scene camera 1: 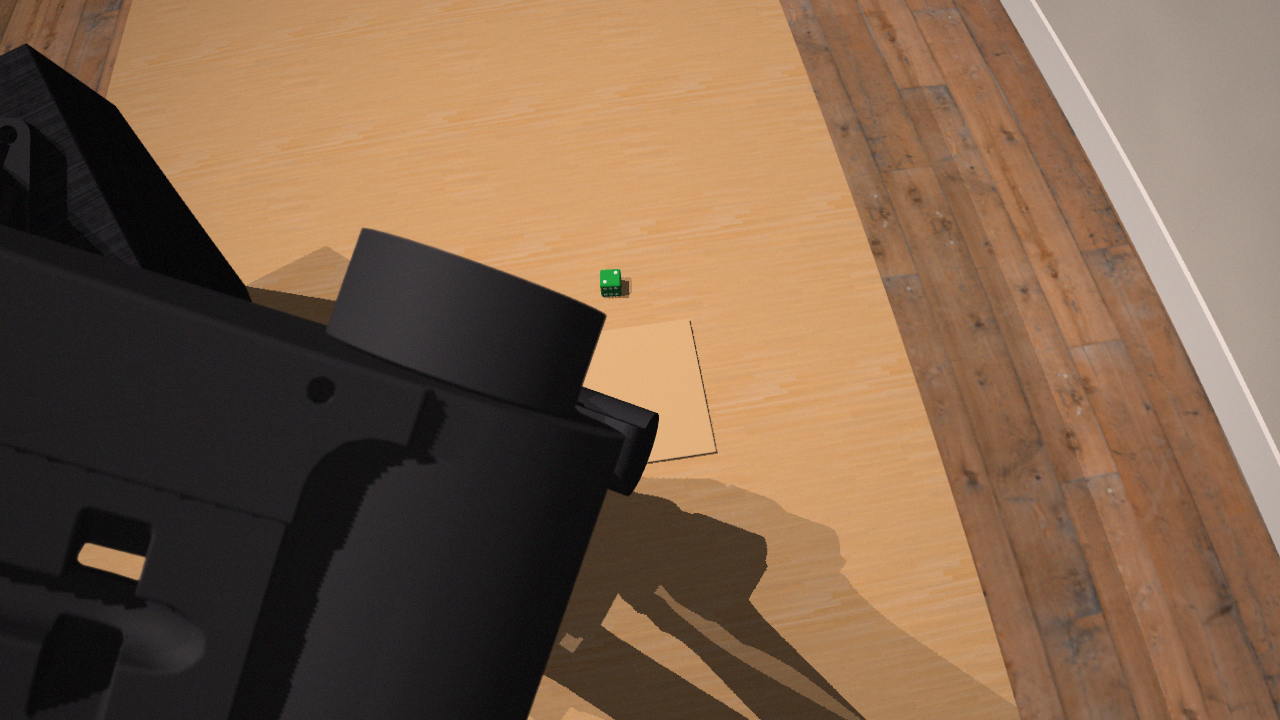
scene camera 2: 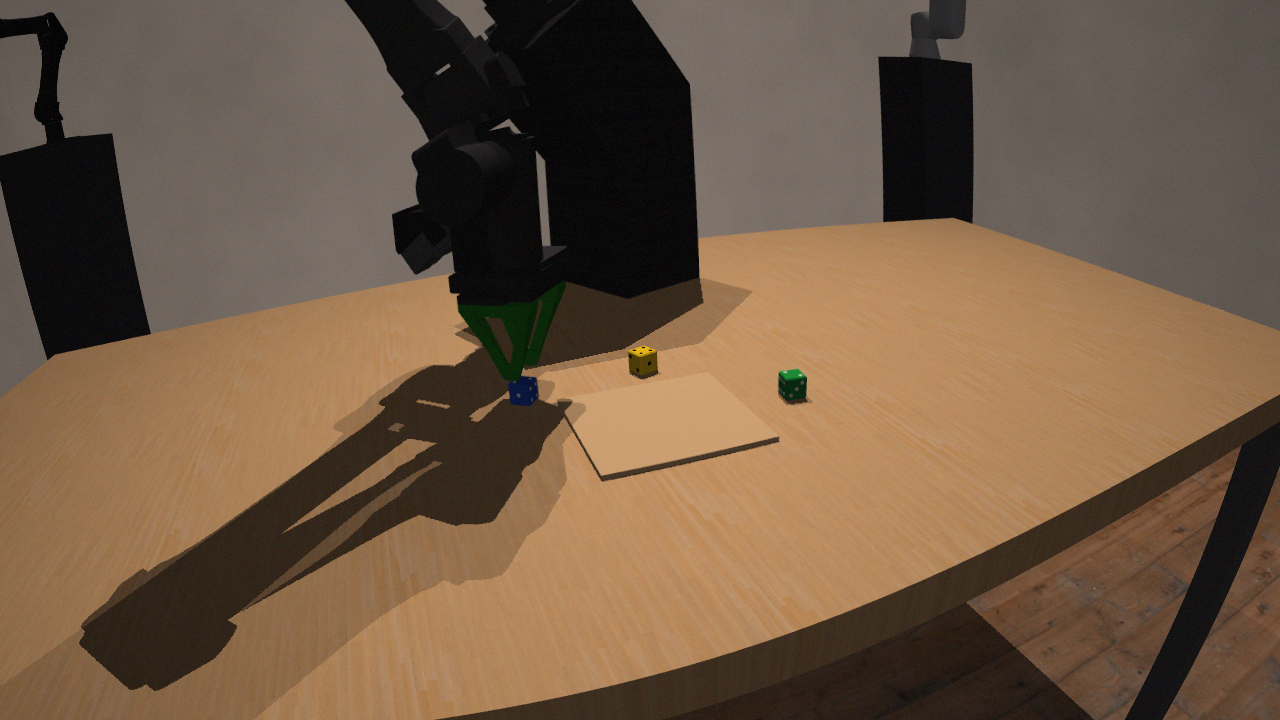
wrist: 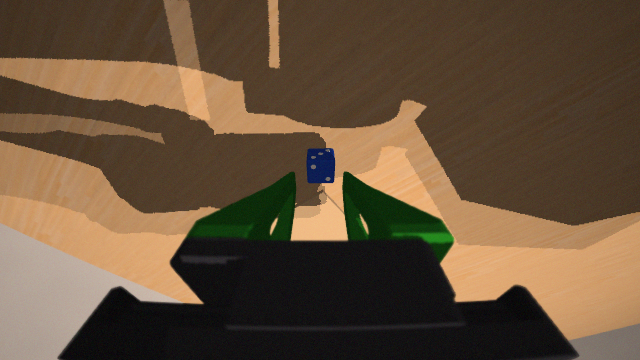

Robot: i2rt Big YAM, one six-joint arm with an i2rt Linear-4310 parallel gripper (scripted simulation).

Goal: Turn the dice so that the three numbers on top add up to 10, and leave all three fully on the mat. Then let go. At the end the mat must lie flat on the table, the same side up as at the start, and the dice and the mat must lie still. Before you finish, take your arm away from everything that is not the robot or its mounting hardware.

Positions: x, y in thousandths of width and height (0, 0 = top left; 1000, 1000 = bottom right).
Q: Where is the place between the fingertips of my gripper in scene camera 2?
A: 407, 517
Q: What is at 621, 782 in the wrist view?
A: My gripper.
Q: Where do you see a tan mat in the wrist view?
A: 498, 604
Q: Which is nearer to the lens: the yellow die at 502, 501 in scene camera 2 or the tan mat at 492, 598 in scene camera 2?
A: The tan mat.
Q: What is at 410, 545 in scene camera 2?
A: A blue die.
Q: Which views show the yellow die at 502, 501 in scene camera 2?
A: Scene camera 2 only.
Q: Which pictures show the tan mat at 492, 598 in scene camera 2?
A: Scene camera 1, scene camera 2 and the wrist view: all of them.
